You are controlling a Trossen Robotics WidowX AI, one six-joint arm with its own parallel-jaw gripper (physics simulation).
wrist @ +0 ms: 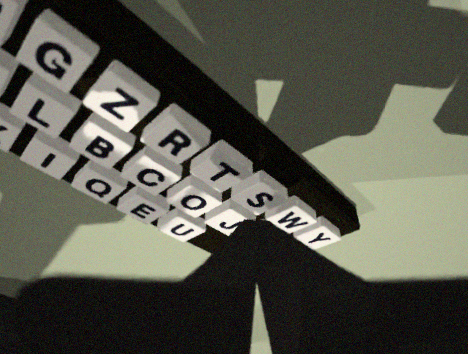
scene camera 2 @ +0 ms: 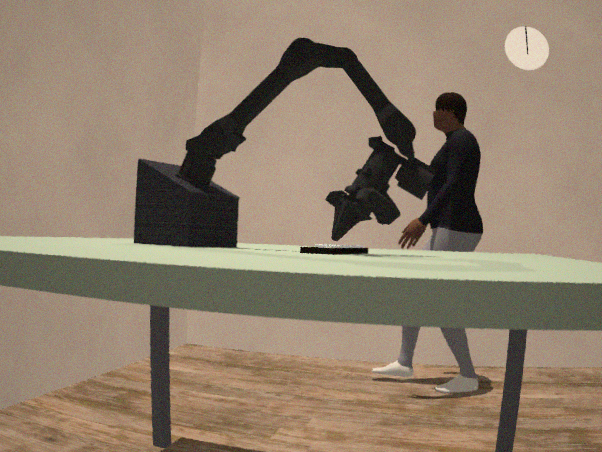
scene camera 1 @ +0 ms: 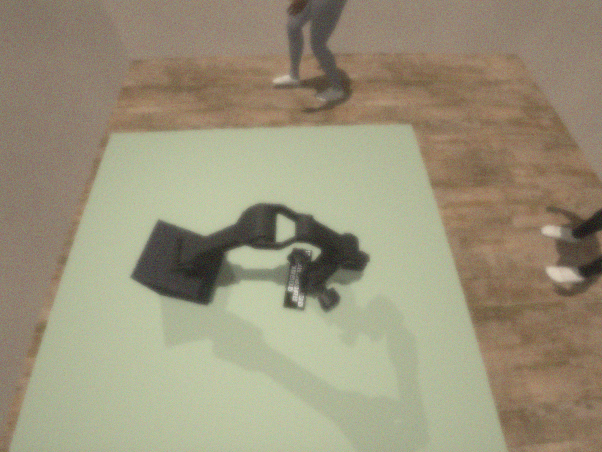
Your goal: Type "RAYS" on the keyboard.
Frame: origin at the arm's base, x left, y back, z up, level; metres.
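Seen in the pictures: gripper, fingertip midpoint: (wrist: 254, 232) (scene camera 2: 333, 240) (scene camera 1: 300, 292); arm's base, origin of the base link: (scene camera 2: 191, 180) (scene camera 1: 181, 261).
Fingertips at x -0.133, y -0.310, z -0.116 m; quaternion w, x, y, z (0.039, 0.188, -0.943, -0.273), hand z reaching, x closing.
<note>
Pixels of each thing's top centre, then the offset from my fingertips to it.
- black keyboard, middle of its top: (wrist: 113, 155) (scene camera 2: 336, 244) (scene camera 1: 298, 276) dx +0.051, dy -0.007, dz -0.009 m
- R key, middle of its top: (wrist: 174, 141) dx +0.036, dy -0.020, dz -0.009 m
- S key, middle of its top: (wrist: 259, 199) dx +0.001, dy -0.006, dz -0.009 m
- Y key, middle of its top: (wrist: 317, 239) dx -0.033, dy +0.008, dz -0.009 m
- T key, middle of its top: (wrist: 221, 173) dx +0.018, dy -0.013, dz -0.009 m
- W key, middle of its top: (wrist: 291, 221) dx -0.016, dy +0.001, dz -0.009 m
- J key, middle of its top: (wrist: 230, 223) dx +0.004, dy +0.013, dz -0.009 m
A black keyboard (scene camera 1: 295, 301) (scene camera 2: 334, 250) (wrist: 330, 195) with light grey letter keys lies flat on the green table. In the wrist view the R key (wrist: 175, 141), the S key (wrist: 260, 199) and the Y key (wrist: 318, 237) show, beside the T key (wrist: 223, 171) and the W key (wrist: 291, 220). The A key cannot be made out. My gripper (scene camera 2: 336, 239) (wrist: 254, 232) is shut and empty. Its tips are a little above the keyboard; in the wrist view they cover part of the J key (wrist: 227, 219) and hide the F key's place.
The green table (scene camera 1: 250, 165) (scene camera 2: 280, 287) bears the arm's dark base block (scene camera 1: 175, 265) (scene camera 2: 185, 215). A person (scene camera 1: 325, 30) (scene camera 2: 457, 175) stands on the wooden floor beyond the table. Another person's feet (scene camera 1: 565, 275) show at the right in scene camera 1.
</note>
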